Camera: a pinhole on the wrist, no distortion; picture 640 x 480 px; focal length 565.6 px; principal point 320.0 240.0 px. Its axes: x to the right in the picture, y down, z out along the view. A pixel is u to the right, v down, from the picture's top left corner.
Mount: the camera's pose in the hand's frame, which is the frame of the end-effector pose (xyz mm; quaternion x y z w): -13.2 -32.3 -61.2 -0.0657 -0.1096 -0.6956 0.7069
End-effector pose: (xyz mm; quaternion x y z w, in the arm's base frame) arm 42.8 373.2 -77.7 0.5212 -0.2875 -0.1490 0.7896
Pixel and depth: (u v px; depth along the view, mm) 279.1 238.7 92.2
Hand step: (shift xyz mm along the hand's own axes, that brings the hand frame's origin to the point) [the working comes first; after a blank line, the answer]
In the camera's frame: -6.7 -0.2 92.2

-19.3 -3.2 26.3
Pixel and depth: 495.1 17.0 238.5
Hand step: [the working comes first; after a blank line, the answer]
In the camera's frame: 73.8 -94.0 238.5

-121.6 -47.5 182.1
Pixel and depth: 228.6 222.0 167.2
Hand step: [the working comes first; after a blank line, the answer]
In the camera's frame: -27.0 -5.3 167.2

-29.4 34.8 93.6
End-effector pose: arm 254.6 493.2 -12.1 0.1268 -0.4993 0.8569 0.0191
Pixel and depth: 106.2 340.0 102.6
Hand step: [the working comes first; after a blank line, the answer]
In the camera's frame: -38.8 18.1 102.6

-1.9 30.9 29.6
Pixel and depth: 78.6 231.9 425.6
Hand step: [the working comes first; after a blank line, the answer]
In the camera's frame: -181.6 -6.1 425.6

-47.8 248.0 305.4
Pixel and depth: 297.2 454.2 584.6
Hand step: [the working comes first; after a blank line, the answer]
In the camera's frame: -23.6 221.4 584.6

170.4 139.2 511.7
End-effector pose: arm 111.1 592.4 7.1 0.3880 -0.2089 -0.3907 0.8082
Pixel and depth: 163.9 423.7 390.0
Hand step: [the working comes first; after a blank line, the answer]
In the camera's frame: -107.6 126.7 390.0

87.5 170.7 297.1
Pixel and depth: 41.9 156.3 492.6
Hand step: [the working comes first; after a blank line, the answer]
In the camera's frame: -242.2 -72.9 492.6

-119.2 321.6 351.3
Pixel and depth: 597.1 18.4 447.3
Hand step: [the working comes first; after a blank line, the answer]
In the camera's frame: 219.1 -175.3 447.3

-214.7 -139.0 415.0
